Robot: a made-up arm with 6 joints.
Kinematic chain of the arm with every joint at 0, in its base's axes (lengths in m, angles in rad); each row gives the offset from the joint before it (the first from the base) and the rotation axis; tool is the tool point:
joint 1: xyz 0 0 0.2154 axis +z
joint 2: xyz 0 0 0 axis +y
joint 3: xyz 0 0 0.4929 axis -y
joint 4: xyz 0 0 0 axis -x
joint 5: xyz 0.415 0 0 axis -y
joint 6: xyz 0 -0.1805 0 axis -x
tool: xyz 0 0 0
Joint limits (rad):
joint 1: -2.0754..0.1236
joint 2: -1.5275..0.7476
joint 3: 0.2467..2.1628
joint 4: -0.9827..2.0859
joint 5: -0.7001..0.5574
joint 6: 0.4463..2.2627
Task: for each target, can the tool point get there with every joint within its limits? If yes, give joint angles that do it. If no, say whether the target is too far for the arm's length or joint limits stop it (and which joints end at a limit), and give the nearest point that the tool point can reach.
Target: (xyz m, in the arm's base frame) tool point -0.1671 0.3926 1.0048
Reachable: yes | joints -1.5522 -0.7148 0.8286 0.4839 -0.4944 1.6060
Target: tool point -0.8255 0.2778 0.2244
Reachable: yes | joints -0.3146 -1.1787 1.9606 1.6193 -0.4443 1.2647
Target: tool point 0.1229 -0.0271 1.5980
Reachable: no: too far | nearest point 0.0837 -0.0185 1.1570 | short by 0.443 m
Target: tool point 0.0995 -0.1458 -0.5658
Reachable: no: joint limits stop it (at a limit: joint 2, joint 3, joint 4) | nearest point 0.3579 -0.5245 0.2458 | short by 0.932 m
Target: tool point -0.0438 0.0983 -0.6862
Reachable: no: joint limits stop it (at a limit: joint 2, joint 3) | nearest point -0.3062 0.6872 -0.1337 | short by 0.849 m
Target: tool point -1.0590 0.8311 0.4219
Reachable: no: too far | nearest point -0.7352 0.5770 0.3588 | short by 0.416 m
